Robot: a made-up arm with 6 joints. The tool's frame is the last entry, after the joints. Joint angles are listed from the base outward. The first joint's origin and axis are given. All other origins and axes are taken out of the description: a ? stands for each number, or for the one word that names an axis. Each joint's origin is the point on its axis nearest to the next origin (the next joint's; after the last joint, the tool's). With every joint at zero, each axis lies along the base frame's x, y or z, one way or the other. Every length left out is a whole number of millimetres.
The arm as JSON. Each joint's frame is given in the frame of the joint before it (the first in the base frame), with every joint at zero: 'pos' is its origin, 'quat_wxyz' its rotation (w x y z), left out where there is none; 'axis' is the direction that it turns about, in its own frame. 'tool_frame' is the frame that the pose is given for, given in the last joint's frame.
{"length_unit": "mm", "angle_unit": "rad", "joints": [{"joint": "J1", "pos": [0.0, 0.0, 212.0], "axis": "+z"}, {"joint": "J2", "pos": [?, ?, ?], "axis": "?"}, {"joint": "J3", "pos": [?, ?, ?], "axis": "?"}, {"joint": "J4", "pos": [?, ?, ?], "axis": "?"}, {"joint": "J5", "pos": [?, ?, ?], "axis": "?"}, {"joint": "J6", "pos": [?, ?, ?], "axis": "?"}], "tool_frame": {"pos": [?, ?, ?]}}
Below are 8 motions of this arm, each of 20 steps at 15 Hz.
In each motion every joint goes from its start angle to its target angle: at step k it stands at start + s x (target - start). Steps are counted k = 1, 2, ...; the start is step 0. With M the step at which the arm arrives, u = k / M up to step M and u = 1 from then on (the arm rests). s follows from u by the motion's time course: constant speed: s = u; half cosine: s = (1 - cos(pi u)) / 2; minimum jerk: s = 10 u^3 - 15 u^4 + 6 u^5.
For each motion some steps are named. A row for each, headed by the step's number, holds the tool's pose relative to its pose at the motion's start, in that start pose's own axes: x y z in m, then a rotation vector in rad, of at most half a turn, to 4 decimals.
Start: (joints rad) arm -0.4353 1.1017 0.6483 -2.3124 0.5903 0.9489
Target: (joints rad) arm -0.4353 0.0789 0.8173 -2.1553 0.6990 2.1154
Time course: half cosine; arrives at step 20
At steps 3, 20:
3: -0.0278 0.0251 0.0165 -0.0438 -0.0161 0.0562
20: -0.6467 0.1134 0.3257 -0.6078 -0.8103 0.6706

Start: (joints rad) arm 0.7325 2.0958 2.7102 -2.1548 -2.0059 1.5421
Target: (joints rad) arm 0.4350 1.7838 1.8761 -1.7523 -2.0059 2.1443
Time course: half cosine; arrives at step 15
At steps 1, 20:
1: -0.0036 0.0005 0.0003 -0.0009 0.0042 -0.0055
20: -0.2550 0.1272 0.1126 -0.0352 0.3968 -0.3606

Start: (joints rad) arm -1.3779 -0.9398 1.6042 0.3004 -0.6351 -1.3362
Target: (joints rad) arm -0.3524 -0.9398 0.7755 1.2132 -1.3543 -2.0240
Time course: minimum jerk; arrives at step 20
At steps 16, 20:
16: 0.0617 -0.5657 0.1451 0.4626 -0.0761 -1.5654
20: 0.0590 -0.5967 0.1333 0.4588 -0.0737 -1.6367

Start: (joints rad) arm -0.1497 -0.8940 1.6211 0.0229 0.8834 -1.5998
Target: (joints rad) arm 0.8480 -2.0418 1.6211 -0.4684 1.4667 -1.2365
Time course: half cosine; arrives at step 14
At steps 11, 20:
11: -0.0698 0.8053 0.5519 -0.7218 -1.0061 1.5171
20: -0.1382 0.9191 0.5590 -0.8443 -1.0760 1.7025

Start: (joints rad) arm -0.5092 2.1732 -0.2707 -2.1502 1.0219 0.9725
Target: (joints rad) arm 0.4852 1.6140 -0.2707 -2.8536 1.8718 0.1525
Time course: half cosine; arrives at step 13
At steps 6, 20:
6: -0.1181 -0.0169 -0.0445 0.7052 -0.4140 -0.2036
20: -0.2132 -0.0716 -0.2316 1.5000 -0.8239 -0.1869

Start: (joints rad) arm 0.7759 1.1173 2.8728 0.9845 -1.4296 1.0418
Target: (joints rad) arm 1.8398 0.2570 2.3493 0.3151 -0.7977 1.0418
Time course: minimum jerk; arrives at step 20
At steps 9, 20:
9: -0.0567 -0.1424 0.0529 0.3540 -0.6644 0.0942
20: -0.0064 -0.3107 0.0039 1.2122 -1.3464 0.2279

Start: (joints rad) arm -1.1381 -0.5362 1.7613 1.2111 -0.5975 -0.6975
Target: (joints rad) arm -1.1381 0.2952 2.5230 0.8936 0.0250 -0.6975
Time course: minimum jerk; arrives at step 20
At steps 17, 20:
17: -0.0864 0.0921 -0.4216 0.2822 -0.3395 0.4782
20: -0.0924 0.0919 -0.4322 0.2914 -0.3499 0.4890

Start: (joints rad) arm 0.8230 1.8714 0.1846 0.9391 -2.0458 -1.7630
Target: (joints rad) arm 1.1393 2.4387 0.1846 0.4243 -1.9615 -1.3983
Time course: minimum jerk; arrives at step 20
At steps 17, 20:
17: 0.0548 0.2303 -0.3251 -0.6645 0.0685 -0.4236
20: 0.0607 0.2351 -0.3327 -0.6772 0.0751 -0.4382

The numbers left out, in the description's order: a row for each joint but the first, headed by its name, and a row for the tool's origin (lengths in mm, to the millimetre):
J2: xyz 0.0 0.0 0.0, axis +y
J3: xyz 0.0 0.0 514.0, axis -y
J4: xyz 325.0 0.0 0.0, axis -x
J5: xyz 0.0 -144.0 0.0, axis -y
J6: xyz 0.0 0.0 0.0, axis -x
tool: xyz 0.0 0.0 0.0

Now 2 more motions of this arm.
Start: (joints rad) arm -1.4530 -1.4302 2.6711 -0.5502 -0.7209 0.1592
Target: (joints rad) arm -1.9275 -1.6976 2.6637 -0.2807 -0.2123 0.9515
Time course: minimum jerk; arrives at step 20
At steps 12, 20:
12: 0.0692 0.2395 0.0923 -0.5618 -0.4999 0.0414
20: 0.0680 0.3462 0.1408 -0.7534 -0.7508 -0.0488

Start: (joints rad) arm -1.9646 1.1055 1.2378 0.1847 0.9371 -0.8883
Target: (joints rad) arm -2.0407 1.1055 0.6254 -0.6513 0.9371 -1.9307
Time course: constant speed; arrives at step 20
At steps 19, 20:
19: -0.2846 -0.0430 -0.0641 1.2147 -0.6712 -0.7440
20: -0.2993 -0.0388 -0.0651 1.2570 -0.7382 -0.7671

